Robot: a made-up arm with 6 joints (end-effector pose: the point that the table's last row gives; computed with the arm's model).
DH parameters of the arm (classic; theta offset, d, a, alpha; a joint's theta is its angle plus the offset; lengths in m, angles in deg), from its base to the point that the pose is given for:
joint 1: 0 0.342 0 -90
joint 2: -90 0 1.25 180
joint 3: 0 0 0 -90
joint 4: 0 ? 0 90
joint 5: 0 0.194 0 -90
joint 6: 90 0 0 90
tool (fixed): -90 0 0 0
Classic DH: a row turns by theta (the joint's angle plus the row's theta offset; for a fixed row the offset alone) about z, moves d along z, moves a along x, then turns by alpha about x.
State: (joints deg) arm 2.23 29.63 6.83 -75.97 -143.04 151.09
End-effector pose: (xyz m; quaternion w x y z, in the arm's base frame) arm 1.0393 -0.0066 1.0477 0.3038 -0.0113 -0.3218 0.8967
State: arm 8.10 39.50 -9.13 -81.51 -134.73 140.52
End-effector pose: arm 0.9987 0.1132 0.7782 0.3795 0.1931 -0.1504 0.8922
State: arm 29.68 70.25 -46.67 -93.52 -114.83 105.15
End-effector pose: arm 0.6558 0.3875 0.3750 0.2602 0.5587 0.5465 0.5670
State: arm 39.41 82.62 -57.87 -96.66 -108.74 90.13
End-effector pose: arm 0.5299 0.4645 0.3109 0.1458 0.5504 0.7613 0.3103
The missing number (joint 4, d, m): -0.535
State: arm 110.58 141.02 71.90 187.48 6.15 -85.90
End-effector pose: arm -0.5152 0.8249 -1.1386 0.1023 0.6717 0.2844 -0.6763
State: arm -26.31 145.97 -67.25 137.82 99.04 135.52
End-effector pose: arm 0.2256 0.0488 -0.5098 0.9372 0.0847 -0.2613 0.2149
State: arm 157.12 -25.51 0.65 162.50 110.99 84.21
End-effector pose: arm 0.0053 -0.2031 1.7584 0.4806 -0.4263 0.6766 0.3599
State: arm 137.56 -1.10 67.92 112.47 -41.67 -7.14
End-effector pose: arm -0.0502 -0.0546 2.1555 0.8343 0.0033 -0.4713 0.2858
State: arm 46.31 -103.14 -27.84 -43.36 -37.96 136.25
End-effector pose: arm -0.5561 -0.7863 0.5415 0.5383 -0.5254 -0.6566 0.0550
